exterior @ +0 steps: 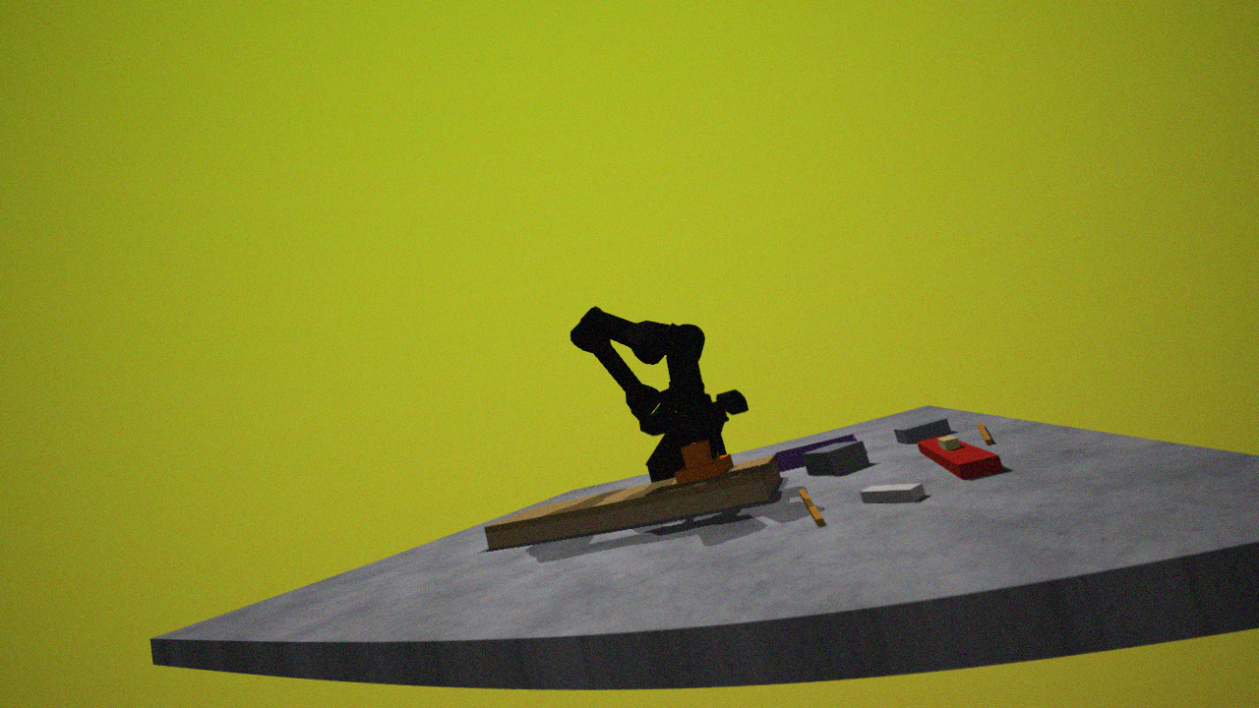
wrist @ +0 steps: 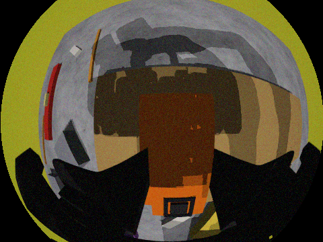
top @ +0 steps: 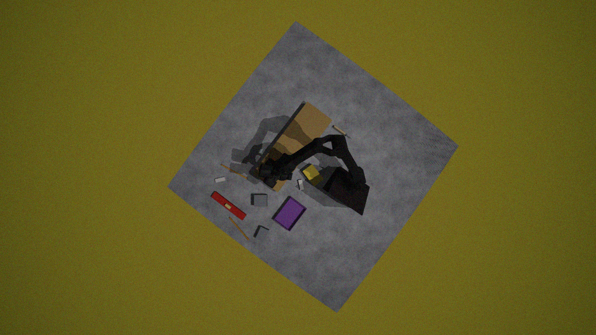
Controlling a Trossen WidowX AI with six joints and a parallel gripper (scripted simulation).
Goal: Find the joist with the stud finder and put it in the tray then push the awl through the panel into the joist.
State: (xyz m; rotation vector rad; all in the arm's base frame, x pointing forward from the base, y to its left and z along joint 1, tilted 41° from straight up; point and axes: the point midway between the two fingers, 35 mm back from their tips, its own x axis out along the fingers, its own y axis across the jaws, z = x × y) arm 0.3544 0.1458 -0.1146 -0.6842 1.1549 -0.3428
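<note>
Now: gripper tip 24 cm past the purple tray, 15 cm to the right of it and 5 cm above it. Also, from my gripper tip: yellow block (18 cm behind, 11 cm to the right, 5 cm below); then red level (36 cm to the left, 6 cm ahead, 5 cm below); then orange stud finder (2 cm behind, 2 cm above).
</note>
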